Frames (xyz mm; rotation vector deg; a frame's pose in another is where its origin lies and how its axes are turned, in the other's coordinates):
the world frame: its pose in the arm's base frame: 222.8 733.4 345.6 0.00 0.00 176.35
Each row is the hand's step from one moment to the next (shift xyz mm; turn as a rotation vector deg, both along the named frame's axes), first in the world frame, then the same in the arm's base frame.
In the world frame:
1: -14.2 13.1 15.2 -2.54 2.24 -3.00
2: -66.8 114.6 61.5 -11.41 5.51 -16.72
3: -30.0 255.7 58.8 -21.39 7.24 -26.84
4: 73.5 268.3 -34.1 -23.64 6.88 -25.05
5: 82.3 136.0 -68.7 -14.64 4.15 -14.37
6: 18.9 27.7 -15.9 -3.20 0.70 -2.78
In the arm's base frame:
1: 13.3 -14.0 15.2 2.39 -2.40 -3.00
2: 59.4 -118.6 61.5 11.04 -6.23 -16.72
3: 13.7 -257.1 58.8 20.89 -8.59 -26.84
4: -90.4 -263.1 -34.1 23.15 -8.37 -25.05
5: -90.8 -130.5 -68.7 14.35 -5.07 -14.37
6: -20.6 -26.4 -15.9 3.15 -0.90 -2.78

